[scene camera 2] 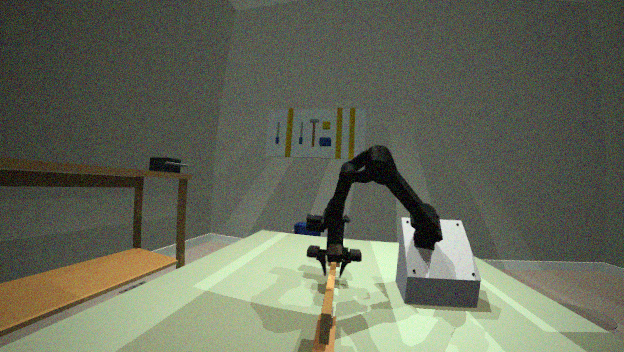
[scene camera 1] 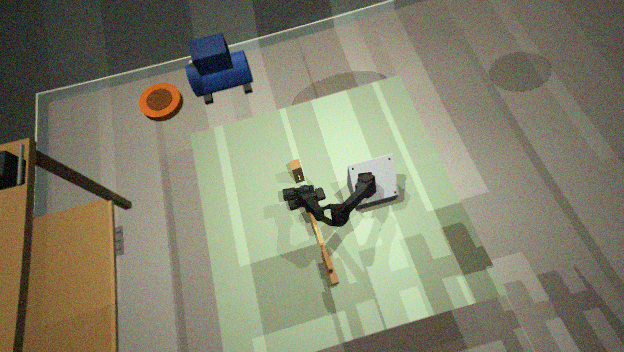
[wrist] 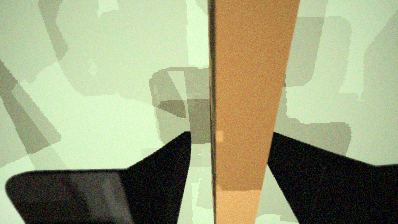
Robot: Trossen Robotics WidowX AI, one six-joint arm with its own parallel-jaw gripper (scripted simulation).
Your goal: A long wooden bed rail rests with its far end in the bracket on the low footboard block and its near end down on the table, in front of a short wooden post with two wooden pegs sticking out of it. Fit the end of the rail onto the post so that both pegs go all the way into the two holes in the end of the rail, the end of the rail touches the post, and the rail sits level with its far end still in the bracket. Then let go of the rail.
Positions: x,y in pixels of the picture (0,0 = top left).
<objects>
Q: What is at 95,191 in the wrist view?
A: My gripper.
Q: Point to a wooden bed rail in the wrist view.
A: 248,54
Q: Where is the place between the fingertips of my gripper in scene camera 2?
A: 332,276
</objects>
